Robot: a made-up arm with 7 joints.
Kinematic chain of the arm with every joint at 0, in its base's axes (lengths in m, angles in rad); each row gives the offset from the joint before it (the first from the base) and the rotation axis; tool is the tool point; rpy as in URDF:
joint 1: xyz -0.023 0.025 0.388 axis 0 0.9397 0.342
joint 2: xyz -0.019 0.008 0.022 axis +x
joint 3: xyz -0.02 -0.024 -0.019 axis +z
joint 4: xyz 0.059 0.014 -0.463 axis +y
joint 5: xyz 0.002 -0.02 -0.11 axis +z
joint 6: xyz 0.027 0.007 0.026 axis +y
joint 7: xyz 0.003 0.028 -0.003 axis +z
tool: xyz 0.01 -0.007 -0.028 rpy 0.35 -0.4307 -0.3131
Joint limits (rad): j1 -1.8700..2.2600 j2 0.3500..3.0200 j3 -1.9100..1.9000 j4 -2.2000..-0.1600 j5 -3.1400..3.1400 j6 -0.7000..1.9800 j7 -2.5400..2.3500
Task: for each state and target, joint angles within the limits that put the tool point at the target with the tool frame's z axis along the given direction. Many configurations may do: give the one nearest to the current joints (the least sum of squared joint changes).
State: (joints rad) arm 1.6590 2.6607 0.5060 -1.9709 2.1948 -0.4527 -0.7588
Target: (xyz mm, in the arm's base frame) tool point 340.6 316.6 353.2 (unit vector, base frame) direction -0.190 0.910 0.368
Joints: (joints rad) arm 1.6914 2.7095 0.4153 -2.2000 1.4247 -0.3796 -0.6599
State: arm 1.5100 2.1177 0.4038 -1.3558 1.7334 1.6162 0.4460
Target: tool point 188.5 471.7 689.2 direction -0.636 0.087 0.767
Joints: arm 0.8623 2.2132 1.1901 -0.8061 2.5559 1.8406 0.4058
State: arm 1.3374 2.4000 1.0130 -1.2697 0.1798 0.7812 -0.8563
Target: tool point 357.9 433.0 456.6 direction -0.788 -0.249 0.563
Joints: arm 1.7300 2.4233 1.1279 -1.1100 0.2290 0.5832 -0.6137
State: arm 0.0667 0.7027 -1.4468 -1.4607 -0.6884 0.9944 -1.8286
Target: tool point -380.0 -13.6 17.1 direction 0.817 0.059 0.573
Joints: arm 0.7344 0.3535 -1.7018 -1.2149 -0.4119 0.9033 -1.8154
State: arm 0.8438 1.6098 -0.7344 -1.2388 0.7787 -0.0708 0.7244
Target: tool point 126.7 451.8 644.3 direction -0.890 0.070 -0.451
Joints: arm 0.1435 2.0780 -0.0481 -1.4523 0.7330 -0.1938 0.8315
